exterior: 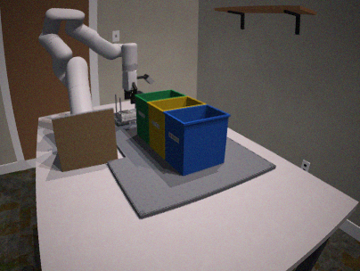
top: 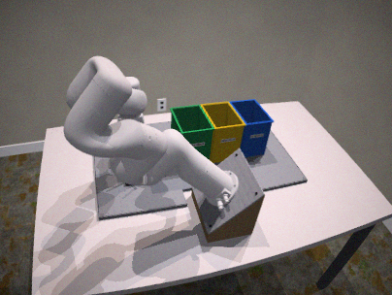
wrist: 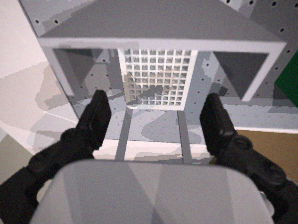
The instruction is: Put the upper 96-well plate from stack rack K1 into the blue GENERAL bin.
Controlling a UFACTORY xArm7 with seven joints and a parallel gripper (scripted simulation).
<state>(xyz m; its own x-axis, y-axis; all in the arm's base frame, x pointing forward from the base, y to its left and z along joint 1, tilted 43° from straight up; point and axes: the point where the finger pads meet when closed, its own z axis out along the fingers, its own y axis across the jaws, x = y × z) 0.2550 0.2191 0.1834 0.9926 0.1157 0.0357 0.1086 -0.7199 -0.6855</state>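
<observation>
The white 96-well plate lies 70 mm below my hand. Round my hand: blue bin (100 mm ahead, 500 mm to the right, 20 mm below); yellow bin (90 mm ahead, 370 mm to the right, 20 mm below); green bin (70 mm ahead, 240 mm to the right, 20 mm below).
</observation>
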